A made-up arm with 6 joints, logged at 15 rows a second.
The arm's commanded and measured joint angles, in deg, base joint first. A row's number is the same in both.
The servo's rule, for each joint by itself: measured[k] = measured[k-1] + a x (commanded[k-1-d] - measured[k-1]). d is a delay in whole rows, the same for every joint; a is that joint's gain. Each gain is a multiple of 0.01, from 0.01 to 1. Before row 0 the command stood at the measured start. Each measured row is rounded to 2 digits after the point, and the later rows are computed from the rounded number. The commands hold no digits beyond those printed.
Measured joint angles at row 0: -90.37 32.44 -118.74 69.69 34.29 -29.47
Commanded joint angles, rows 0 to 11: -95.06 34.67 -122.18 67.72 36.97 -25.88; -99.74 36.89 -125.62 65.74 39.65 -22.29; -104.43 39.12 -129.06 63.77 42.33 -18.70; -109.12 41.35 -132.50 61.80 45.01 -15.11; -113.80 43.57 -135.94 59.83 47.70 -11.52; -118.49 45.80 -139.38 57.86 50.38 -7.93; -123.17 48.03 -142.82 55.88 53.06 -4.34; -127.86 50.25 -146.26 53.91 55.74 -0.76; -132.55 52.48 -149.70 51.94 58.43 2.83; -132.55 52.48 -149.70 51.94 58.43 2.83; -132.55 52.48 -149.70 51.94 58.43 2.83; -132.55 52.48 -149.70 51.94 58.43 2.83
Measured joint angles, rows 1 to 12: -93.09 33.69 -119.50 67.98 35.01 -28.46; -96.95 35.48 -120.85 66.03 36.26 -26.73; -101.29 37.52 -122.66 64.06 37.90 -24.48; -105.83 39.66 -124.82 62.09 39.82 -21.86; -110.45 41.85 -127.27 60.12 41.95 -18.96; -115.11 44.06 -129.93 58.15 44.23 -15.87; -119.78 46.28 -132.77 56.18 46.61 -12.64; -124.47 48.50 -135.74 54.21 49.08 -9.31; -129.16 50.73 -138.81 52.24 51.60 -5.91; -131.13 51.71 -141.21 51.98 53.44 -3.46; -131.95 52.14 -143.08 51.95 54.79 -1.70; -132.30 52.33 -144.54 51.94 55.77 -0.43
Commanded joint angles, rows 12 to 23: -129.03 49.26 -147.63 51.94 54.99 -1.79; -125.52 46.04 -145.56 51.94 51.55 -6.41; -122.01 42.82 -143.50 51.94 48.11 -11.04; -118.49 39.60 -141.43 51.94 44.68 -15.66; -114.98 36.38 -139.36 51.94 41.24 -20.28; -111.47 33.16 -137.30 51.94 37.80 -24.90; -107.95 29.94 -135.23 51.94 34.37 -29.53; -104.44 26.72 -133.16 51.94 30.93 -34.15; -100.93 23.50 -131.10 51.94 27.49 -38.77; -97.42 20.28 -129.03 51.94 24.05 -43.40; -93.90 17.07 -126.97 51.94 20.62 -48.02; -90.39 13.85 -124.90 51.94 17.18 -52.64
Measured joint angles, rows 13 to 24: -130.40 50.61 -145.22 51.94 55.56 -0.81; -127.57 48.05 -145.29 51.94 54.48 -2.38; -124.35 45.12 -144.90 51.94 52.76 -4.80; -120.95 42.03 -144.14 51.94 50.58 -7.84; -117.49 38.87 -143.09 51.94 48.06 -11.32; -114.00 35.67 -141.82 51.94 45.29 -15.12; -110.49 32.46 -140.37 51.94 42.34 -19.15; -106.98 29.25 -138.78 51.94 39.26 -23.35; -103.47 26.03 -137.09 51.94 36.08 -27.67; -99.96 22.81 -135.32 51.94 32.83 -32.07; -96.45 19.60 -133.48 51.94 29.53 -36.54; -92.94 16.38 -131.59 51.94 26.20 -41.05
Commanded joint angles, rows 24 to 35: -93.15 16.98 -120.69 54.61 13.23 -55.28; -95.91 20.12 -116.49 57.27 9.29 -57.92; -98.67 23.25 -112.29 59.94 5.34 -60.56; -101.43 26.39 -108.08 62.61 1.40 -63.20; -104.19 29.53 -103.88 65.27 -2.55 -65.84; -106.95 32.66 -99.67 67.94 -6.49 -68.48; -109.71 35.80 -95.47 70.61 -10.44 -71.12; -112.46 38.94 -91.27 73.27 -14.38 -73.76; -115.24 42.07 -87.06 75.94 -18.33 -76.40; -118.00 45.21 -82.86 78.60 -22.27 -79.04; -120.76 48.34 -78.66 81.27 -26.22 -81.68; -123.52 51.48 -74.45 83.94 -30.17 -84.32
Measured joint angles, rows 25 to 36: -93.06 16.72 -129.19 54.26 22.70 -45.03; -94.71 18.62 -126.40 56.88 19.08 -48.64; -97.01 21.21 -123.30 59.54 15.37 -51.98; -99.57 24.11 -119.95 62.21 11.60 -55.12; -102.25 27.15 -116.41 64.87 7.78 -58.12; -104.98 30.24 -112.73 67.54 3.93 -61.02; -107.72 33.35 -108.93 70.21 0.05 -63.85; -110.47 36.48 -105.04 72.87 -3.85 -66.62; -113.24 39.61 -101.08 75.54 -7.76 -69.36; -116.00 42.75 -97.07 78.20 -11.68 -72.07; -118.76 45.88 -93.02 80.87 -15.61 -74.76; -121.52 49.02 -88.93 83.54 -19.54 -77.44
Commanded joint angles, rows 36 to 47: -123.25 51.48 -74.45 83.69 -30.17 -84.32; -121.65 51.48 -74.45 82.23 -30.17 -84.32; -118.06 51.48 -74.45 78.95 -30.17 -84.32; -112.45 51.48 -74.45 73.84 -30.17 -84.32; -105.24 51.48 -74.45 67.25 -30.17 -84.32; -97.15 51.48 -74.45 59.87 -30.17 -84.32; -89.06 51.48 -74.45 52.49 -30.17 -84.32; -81.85 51.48 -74.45 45.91 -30.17 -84.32; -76.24 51.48 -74.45 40.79 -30.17 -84.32; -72.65 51.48 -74.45 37.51 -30.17 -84.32; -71.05 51.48 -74.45 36.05 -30.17 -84.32; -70.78 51.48 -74.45 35.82 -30.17 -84.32
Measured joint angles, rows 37 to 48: -122.52 50.40 -85.74 83.67 -22.41 -79.37; -122.02 51.00 -83.26 82.42 -24.51 -80.76; -119.72 51.27 -81.32 79.40 -26.04 -81.76; -115.50 51.39 -79.81 74.56 -27.16 -82.48; -109.55 51.44 -78.63 68.20 -27.97 -83.00; -102.36 51.46 -77.71 60.95 -28.56 -83.37; -94.65 51.47 -76.99 53.59 -28.99 -83.64; -87.23 51.48 -76.43 46.91 -29.31 -83.83; -80.86 51.48 -75.99 41.59 -29.54 -83.97; -76.10 51.48 -75.65 38.04 -29.71 -84.07; -73.17 51.48 -75.39 36.31 -29.83 -84.14; -71.78 51.48 -75.18 35.88 -29.92 -84.19
